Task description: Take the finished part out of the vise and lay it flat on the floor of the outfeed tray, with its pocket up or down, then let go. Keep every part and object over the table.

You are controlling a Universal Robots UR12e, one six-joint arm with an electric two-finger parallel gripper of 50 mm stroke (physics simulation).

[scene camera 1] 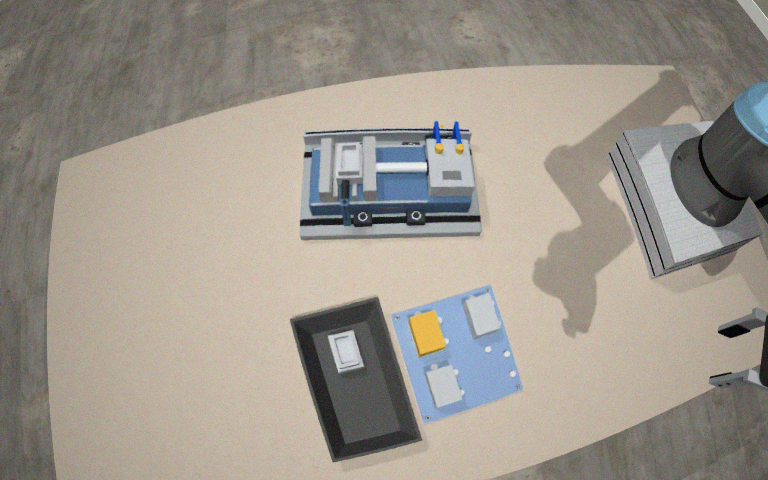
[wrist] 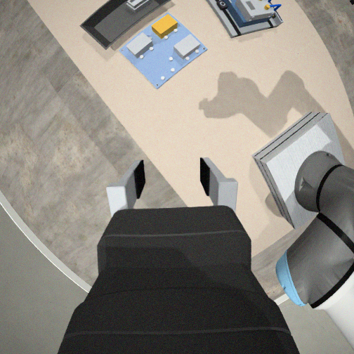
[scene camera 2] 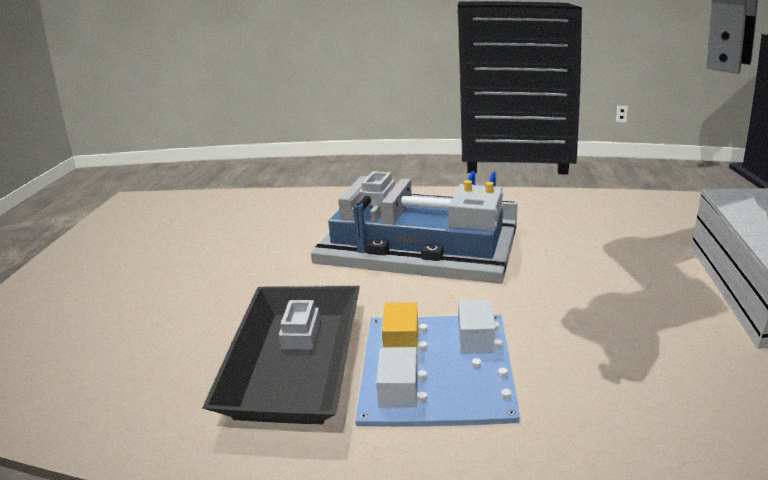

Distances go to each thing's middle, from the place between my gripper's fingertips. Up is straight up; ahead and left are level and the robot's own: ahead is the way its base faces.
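Blue plate [scene camera 2: 457,394]: my hand far above it, a fair way short of it, a fair way to the left of it. Counted from my hand: yellow block [scene camera 2: 400,320], 240 mm ahead, 210 mm to the right, 340 mm below; vise [scene camera 2: 464,242], a fair way ahead, far to the right, far below. Going by their middles, vise farthest from my hand of the things named here.
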